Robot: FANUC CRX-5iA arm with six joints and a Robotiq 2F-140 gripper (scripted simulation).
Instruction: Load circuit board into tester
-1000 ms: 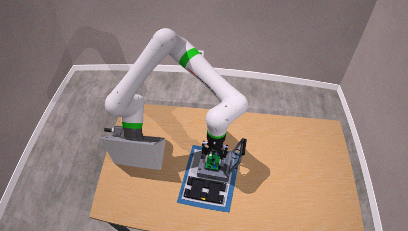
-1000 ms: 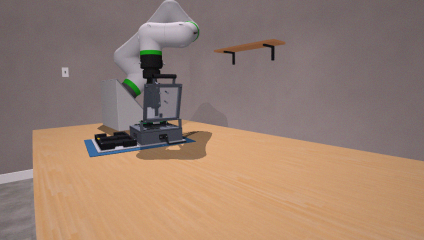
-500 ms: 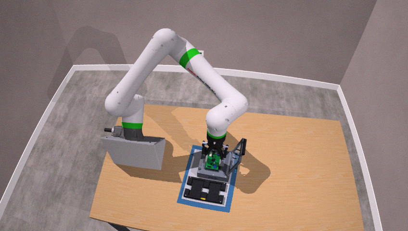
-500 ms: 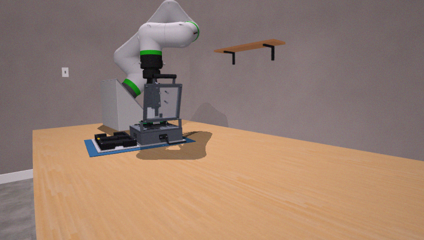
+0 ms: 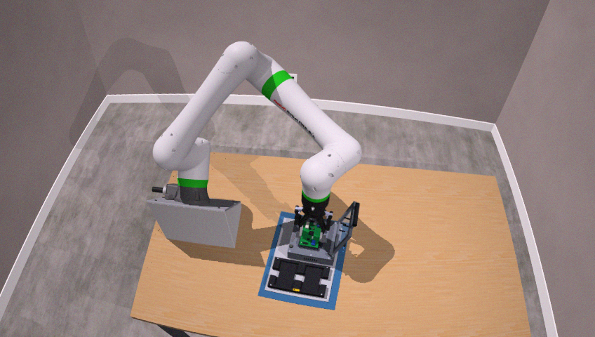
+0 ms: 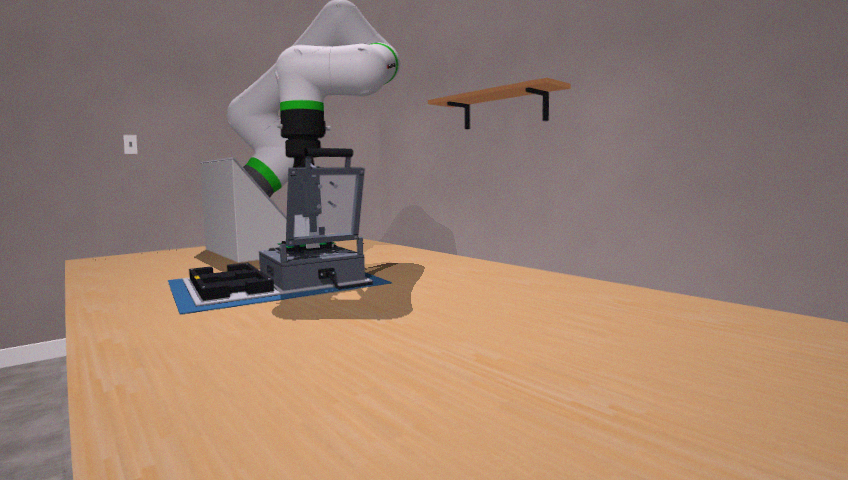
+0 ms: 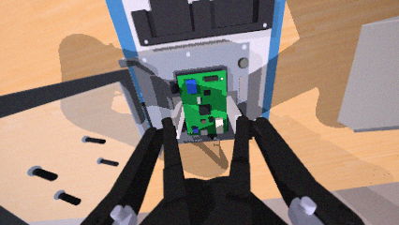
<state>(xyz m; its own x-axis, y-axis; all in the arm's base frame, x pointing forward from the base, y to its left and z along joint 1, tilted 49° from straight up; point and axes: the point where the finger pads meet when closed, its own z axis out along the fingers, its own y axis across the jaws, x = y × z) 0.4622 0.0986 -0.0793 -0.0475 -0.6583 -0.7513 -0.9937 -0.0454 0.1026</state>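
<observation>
My hand is 20 mm above the green circuit board. From my hand the other things lie so: tester lid (120 mm ahead, 10 mm to the right, 80 mm above).
</observation>
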